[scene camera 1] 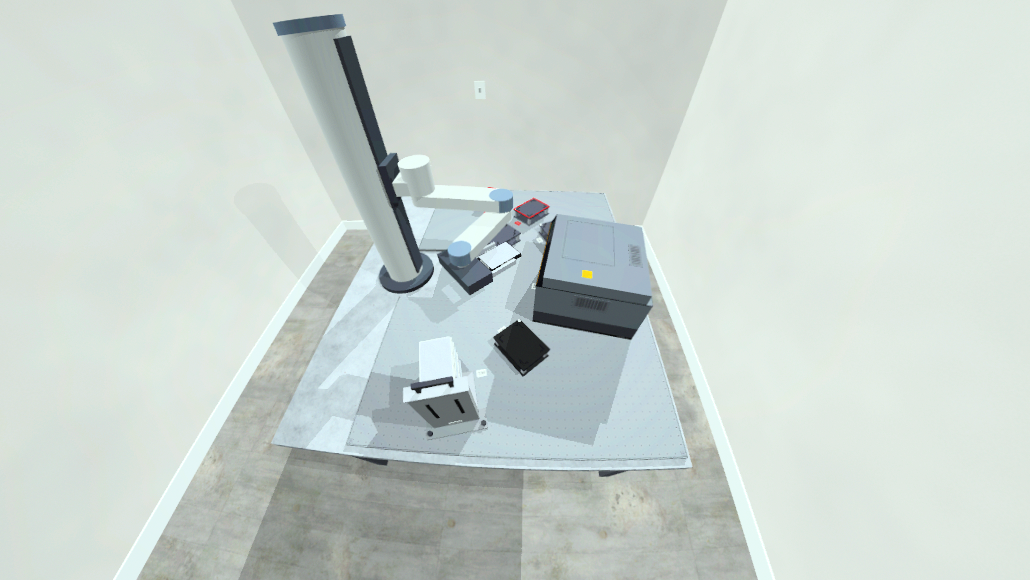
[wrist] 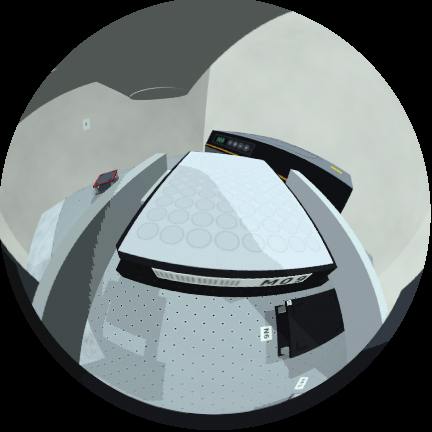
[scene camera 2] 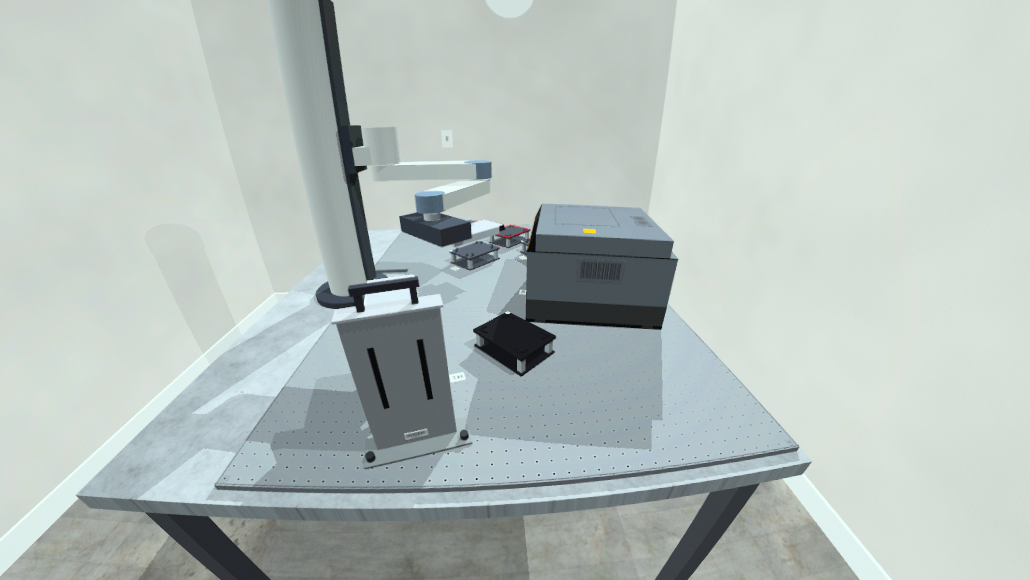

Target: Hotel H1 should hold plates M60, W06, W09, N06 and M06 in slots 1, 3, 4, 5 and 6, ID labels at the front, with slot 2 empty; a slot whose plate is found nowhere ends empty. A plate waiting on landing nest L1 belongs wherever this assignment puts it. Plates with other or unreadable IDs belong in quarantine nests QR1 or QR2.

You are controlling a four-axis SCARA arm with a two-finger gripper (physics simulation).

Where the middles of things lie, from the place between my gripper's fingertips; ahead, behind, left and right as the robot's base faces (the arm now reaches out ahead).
Scene:
Now: hand 20 mm to the left of the plate M09 [wrist: 217, 224] and 20 mm past it. The rest, counted from my hand: black nest [scene camera 2: 507, 333] (240 mm to the right, 200 mm below, 70 mm ahead); then hotel H1 [scene camera 2: 394, 338] (490 mm to the right, 130 mm behind, 110 mm below); then large grey instrument [scene camera 2: 550, 276] (330 mm ahead, 140 mm below, 20 mm to the left).

